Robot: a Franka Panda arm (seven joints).
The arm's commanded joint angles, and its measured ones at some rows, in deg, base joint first. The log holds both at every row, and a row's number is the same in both.
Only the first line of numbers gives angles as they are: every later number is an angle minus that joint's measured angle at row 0.
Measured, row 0:
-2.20, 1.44, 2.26, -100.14, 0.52, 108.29, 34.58
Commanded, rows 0 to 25:
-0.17, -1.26, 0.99, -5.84, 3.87, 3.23, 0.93
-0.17, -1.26, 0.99, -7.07, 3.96, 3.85, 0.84
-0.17, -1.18, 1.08, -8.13, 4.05, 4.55, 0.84
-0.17, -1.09, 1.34, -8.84, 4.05, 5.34, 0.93
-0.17, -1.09, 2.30, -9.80, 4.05, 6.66, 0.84
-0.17, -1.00, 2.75, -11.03, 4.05, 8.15, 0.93
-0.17, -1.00, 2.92, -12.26, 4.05, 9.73, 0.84
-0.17, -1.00, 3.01, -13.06, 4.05, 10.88, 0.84
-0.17, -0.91, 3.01, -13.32, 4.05, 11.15, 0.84
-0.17, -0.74, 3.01, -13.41, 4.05, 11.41, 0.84
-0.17, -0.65, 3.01, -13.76, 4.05, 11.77, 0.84
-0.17, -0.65, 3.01, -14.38, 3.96, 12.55, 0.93
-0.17, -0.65, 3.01, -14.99, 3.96, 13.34, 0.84
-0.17, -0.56, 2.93, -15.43, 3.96, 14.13, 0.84
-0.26, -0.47, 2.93, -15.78, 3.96, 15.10, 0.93
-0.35, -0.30, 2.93, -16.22, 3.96, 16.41, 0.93
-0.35, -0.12, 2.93, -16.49, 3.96, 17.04, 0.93
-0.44, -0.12, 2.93, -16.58, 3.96, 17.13, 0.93
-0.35, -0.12, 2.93, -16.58, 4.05, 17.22, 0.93
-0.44, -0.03, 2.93, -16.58, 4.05, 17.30, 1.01
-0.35, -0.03, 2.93, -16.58, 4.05, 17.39, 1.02
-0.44, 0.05, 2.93, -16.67, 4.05, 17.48, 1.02
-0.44, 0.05, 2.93, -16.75, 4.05, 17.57, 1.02
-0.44, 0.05, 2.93, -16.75, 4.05, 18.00, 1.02
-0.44, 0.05, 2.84, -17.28, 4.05, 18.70, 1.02
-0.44, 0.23, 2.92, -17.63, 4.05, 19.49, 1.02
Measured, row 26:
-0.14, 0.24, 2.57, -16.26, 3.25, 16.57, 0.22
